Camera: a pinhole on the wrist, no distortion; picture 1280 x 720 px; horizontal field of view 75.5 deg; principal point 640.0 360.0 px. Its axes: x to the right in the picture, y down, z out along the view. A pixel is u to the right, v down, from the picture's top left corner.
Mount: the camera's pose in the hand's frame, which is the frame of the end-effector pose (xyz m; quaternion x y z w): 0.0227 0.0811 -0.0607 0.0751 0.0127 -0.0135 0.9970
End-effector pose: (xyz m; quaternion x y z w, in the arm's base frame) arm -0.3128 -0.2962 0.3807 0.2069 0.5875 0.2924 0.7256
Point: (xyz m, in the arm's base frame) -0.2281 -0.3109 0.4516
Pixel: 260 161
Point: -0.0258 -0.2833 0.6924
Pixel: 183 640
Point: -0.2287 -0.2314 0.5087
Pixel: 305 650
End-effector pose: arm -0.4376 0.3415 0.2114 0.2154 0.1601 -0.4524 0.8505
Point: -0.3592 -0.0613 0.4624
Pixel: 924 230
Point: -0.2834 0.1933 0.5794
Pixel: 600 589
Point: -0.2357 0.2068 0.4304
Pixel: 814 672
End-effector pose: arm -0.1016 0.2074 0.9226 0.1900 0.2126 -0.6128 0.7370
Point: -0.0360 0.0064 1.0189
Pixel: 938 333
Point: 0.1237 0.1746 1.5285
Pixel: 188 690
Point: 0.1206 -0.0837 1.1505
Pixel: 868 675
